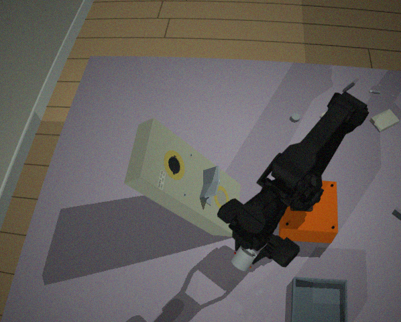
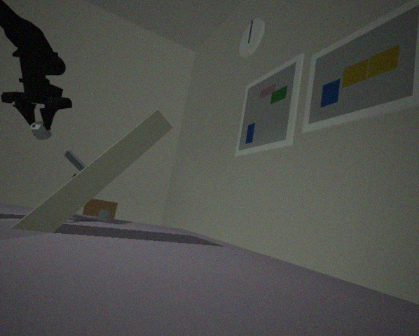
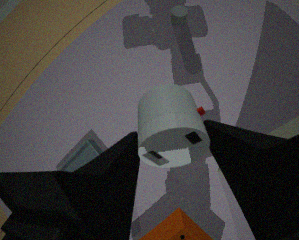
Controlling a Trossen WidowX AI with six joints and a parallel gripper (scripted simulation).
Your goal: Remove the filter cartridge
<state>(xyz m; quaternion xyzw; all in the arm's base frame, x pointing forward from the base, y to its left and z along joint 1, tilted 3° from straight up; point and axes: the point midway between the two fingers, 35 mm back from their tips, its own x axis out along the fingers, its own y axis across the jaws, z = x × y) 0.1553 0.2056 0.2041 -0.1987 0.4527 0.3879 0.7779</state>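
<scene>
The grey tray is 21 cm behind my gripper tip, 6 cm to the left of it and 25 cm below it. From my gripper tip the other things lie so: service panel (16 cm ahead, 24 cm to the right, 10 cm below); round filter cartridge (right at my gripper tip).
</scene>
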